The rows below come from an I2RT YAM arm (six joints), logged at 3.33 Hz.
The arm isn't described. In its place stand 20 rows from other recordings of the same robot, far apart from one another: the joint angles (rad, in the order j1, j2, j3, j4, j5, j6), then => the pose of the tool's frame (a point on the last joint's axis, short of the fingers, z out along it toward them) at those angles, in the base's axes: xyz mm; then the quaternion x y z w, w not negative.
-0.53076, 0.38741, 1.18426, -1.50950, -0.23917, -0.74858 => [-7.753 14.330 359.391 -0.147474 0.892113 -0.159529 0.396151]
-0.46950, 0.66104, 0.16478, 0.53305, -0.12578, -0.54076 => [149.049 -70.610 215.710 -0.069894 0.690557 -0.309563 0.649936]
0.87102, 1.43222, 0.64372, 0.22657, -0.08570, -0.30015 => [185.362 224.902 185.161 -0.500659 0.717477 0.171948 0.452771]
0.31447, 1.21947, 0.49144, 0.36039, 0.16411, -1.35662 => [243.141 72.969 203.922 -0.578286 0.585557 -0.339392 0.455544]
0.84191, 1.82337, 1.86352, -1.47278, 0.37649, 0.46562 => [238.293 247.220 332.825 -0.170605 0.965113 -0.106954 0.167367]
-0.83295, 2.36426, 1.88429, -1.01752, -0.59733, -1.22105 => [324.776 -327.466 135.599 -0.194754 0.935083 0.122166 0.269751]
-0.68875, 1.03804, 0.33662, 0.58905, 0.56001, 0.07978 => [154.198 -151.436 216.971 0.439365 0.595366 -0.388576 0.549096]
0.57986, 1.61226, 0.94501, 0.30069, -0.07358, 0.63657 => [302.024 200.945 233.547 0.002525 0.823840 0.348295 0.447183]
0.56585, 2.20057, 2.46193, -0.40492, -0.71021, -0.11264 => [406.764 285.845 433.675 -0.450498 0.592697 0.394020 0.538989]
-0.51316, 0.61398, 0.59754, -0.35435, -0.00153, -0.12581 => [132.727 -74.731 281.849 0.158425 0.809986 -0.176743 0.536271]
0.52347, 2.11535, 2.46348, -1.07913, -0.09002, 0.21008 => [386.482 226.765 406.222 -0.160472 0.898167 0.184398 0.365434]
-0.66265, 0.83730, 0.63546, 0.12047, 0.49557, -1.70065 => [147.480 -136.561 310.717 -0.209234 0.701407 -0.676353 0.082438]
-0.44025, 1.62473, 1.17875, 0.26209, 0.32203, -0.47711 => [345.386 -175.161 305.864 0.088469 0.760855 -0.389902 0.511125]
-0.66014, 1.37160, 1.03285, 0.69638, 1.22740, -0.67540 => [215.877 -210.029 377.555 0.469587 0.469637 -0.673708 0.324110]
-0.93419, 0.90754, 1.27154, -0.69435, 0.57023, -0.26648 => [81.677 -142.809 431.099 0.410342 0.684211 -0.503946 0.330928]
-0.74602, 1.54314, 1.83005, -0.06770, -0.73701, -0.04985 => [257.608 -205.499 526.104 -0.065155 0.644393 -0.074328 0.758279]
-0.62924, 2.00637, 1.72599, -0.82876, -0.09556, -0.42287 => [351.400 -251.600 244.731 0.089287 0.968320 -0.074538 0.220972]
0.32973, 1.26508, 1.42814, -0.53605, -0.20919, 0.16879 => [256.743 95.678 424.581 -0.124696 0.814051 0.221875 0.522056]
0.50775, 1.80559, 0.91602, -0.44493, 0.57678, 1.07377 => [277.379 132.120 116.772 0.298039 0.904786 -0.118298 0.280251]
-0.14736, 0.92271, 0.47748, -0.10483, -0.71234, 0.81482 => [194.959 -5.415 219.844 0.227435 0.803795 0.437440 0.332916]
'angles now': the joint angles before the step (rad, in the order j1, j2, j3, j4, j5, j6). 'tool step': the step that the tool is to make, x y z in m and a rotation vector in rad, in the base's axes. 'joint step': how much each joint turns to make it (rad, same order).
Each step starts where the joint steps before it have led.
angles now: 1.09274, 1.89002, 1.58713, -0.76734, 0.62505, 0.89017
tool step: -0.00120, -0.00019, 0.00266, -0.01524, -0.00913, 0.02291
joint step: 0.00267, -0.00648, -0.00001, 0.00230, 0.00343, -0.03089
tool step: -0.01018, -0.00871, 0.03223, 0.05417, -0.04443, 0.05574
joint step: 0.01220, -0.08582, -0.00303, 0.01794, -0.01030, -0.05533
